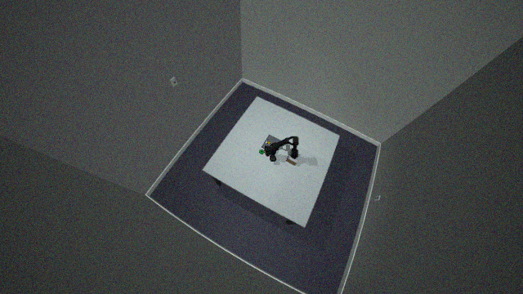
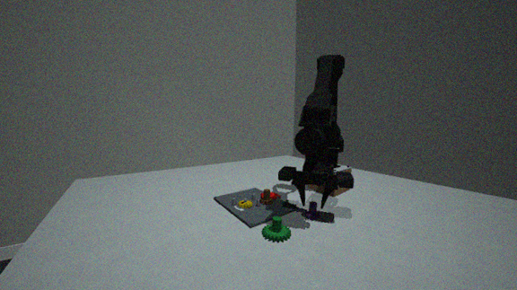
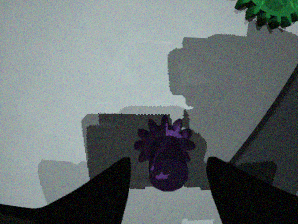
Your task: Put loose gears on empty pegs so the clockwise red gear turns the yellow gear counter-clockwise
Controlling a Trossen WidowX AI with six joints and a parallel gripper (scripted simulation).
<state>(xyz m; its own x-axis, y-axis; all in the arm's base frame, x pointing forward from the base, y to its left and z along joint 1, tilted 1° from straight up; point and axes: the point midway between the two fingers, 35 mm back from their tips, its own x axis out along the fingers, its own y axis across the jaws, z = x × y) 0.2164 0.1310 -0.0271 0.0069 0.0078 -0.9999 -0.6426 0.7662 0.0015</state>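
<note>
Right now the yellow gear is 140 mm ahead of my gripper tip, 130 mm to the right of it and 10 mm below it. From my gripper tip the other things lie so: purple gear (10 mm below); then green gear (130 mm ahead, 20 mm to the left, 10 mm below); then red gear (40 mm ahead, 160 mm to the right, 10 mm below).
</note>
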